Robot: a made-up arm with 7 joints.
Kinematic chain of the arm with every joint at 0, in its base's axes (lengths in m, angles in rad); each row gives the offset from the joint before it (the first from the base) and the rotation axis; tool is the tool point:
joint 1: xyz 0 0.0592 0 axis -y
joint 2: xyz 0 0.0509 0 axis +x
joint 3: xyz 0 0 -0.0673 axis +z
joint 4: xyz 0 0 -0.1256 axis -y
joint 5: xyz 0 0 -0.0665 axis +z
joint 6: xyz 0 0 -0.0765 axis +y
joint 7: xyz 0 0 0 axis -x
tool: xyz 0 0 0
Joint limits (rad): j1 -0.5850..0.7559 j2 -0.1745..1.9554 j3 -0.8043..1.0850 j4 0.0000..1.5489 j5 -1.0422..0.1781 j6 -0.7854..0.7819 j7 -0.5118..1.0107
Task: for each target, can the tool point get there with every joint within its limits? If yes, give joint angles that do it. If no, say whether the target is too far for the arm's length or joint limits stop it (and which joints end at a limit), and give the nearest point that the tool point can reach.
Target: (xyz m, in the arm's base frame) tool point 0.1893 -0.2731 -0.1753
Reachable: no: too far | nearest point 0.1746 -0.0274 -0.1617 | short by 0.247 m
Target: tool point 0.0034 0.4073 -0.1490
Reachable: yes | joints -0.2545 1.1228 -0.0103 0.2894 -0.8902 0.3789 0.3879
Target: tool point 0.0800 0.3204 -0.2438
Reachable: yes | joints 0.1435 0.6732 0.1532 0.3190 0.0422 0.3867 0.3427
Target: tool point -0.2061 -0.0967 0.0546
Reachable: no: joint limits stop it (at a limit: joint 1, joint 2, joint 3, joint 4) | nearest point -0.0141 -0.0254 -0.2008 | short by 0.327 m
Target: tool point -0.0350 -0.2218 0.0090
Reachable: no: joint limits stop it (at a limit: joint 1, joint 2, joint 3, joint 4) | nearest point -0.0141 -0.0254 -0.2008 | short by 0.288 m
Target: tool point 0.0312 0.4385 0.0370
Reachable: yes | joints 0.3505 1.6789 -0.2681 0.3099 -0.7480 0.2748 0.1997
